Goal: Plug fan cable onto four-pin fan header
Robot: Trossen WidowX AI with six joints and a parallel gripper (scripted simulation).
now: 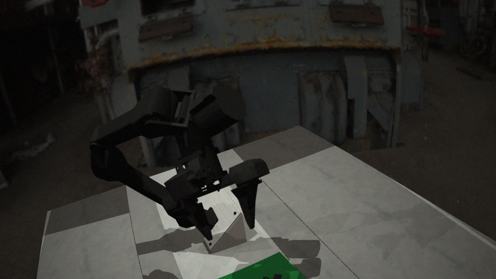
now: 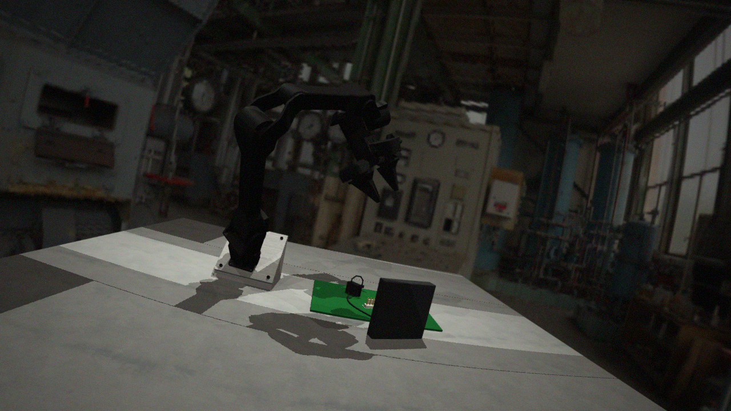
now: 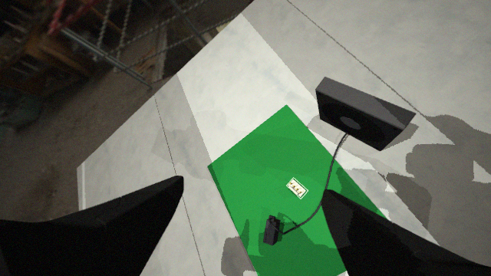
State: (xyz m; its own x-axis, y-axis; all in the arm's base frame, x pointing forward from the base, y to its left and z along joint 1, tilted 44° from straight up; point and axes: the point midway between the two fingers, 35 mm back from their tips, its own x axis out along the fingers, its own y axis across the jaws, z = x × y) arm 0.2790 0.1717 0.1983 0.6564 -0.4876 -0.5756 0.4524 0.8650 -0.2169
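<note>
My gripper tip is 26 cm above the black plug, 9 cm to the right of it and 3 cm past it. Also, from my gripper tip: green board (29 cm below, 5 cm to the left, 2 cm ahead); fan header (28 cm below, 2 cm ahead, 1 cm to the left); black fan (22 cm below, 12 cm to the right, 6 cm ahead).
</note>
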